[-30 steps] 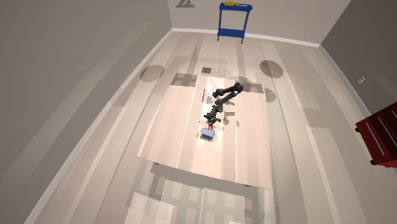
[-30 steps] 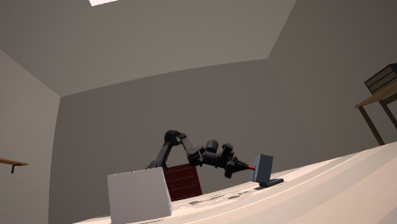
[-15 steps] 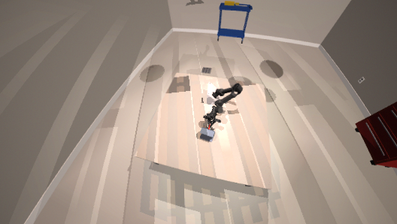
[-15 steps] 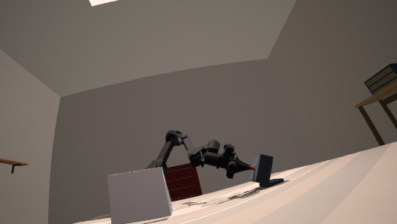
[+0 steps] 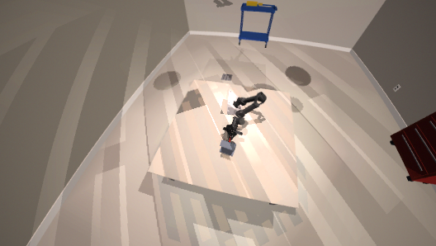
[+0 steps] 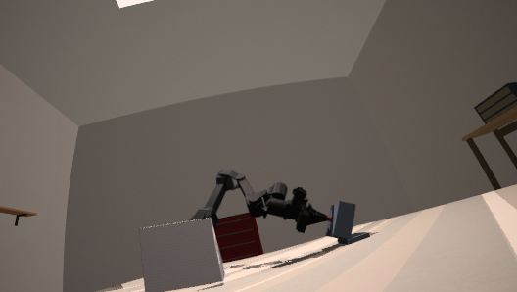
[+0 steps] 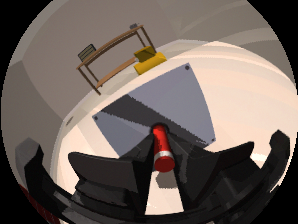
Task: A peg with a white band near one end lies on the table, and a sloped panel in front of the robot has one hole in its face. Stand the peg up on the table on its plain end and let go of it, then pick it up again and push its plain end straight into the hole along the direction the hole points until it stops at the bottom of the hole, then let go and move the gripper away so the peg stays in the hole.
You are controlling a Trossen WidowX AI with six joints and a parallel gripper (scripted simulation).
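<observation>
Right now my gripper tip is 2 cm past the red peg and 1 cm below it. From my gripper tip the other things lie so: grey-blue sloped panel: 4 cm ahead, 2 cm below.
</observation>
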